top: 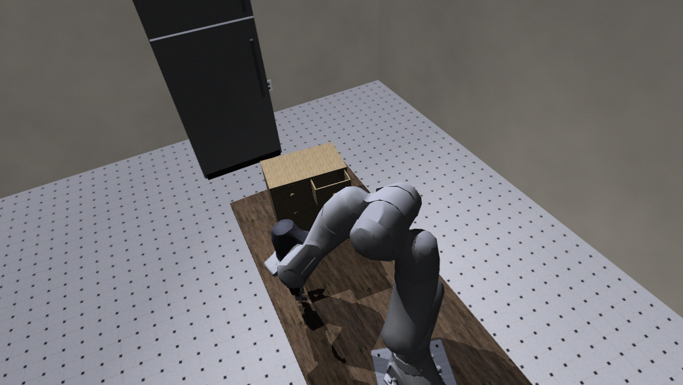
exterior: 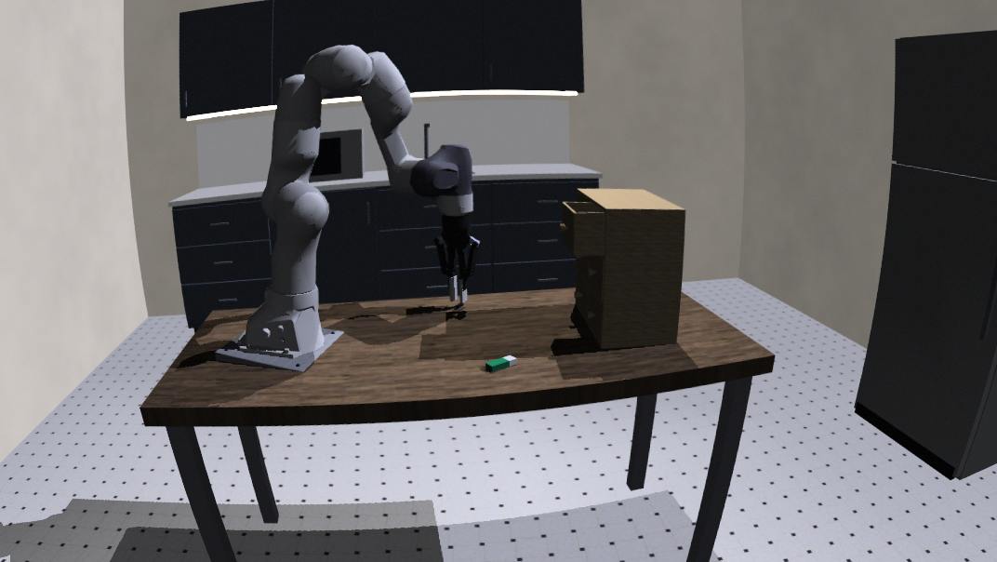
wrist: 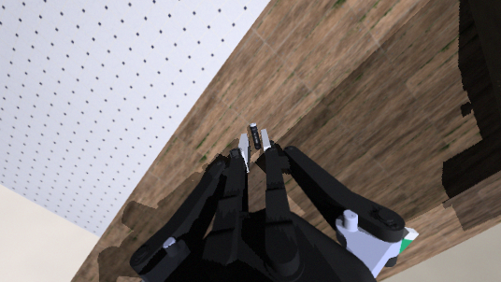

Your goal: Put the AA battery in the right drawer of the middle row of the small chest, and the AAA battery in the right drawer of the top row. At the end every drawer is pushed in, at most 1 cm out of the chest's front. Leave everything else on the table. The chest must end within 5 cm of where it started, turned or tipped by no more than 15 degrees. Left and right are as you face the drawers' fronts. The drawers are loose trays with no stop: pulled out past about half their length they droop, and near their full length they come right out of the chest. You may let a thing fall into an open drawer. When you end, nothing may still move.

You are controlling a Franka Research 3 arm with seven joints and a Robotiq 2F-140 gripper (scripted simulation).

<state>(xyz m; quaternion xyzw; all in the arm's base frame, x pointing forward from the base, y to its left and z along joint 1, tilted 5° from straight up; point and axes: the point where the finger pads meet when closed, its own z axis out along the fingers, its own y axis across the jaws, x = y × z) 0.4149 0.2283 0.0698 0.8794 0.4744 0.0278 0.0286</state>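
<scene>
Right now the dark battery is 50 mm below my hand. Also, from my hand: blue battery: 420 mm ahead, 270 mm to the right, 70 mm above.
</scene>
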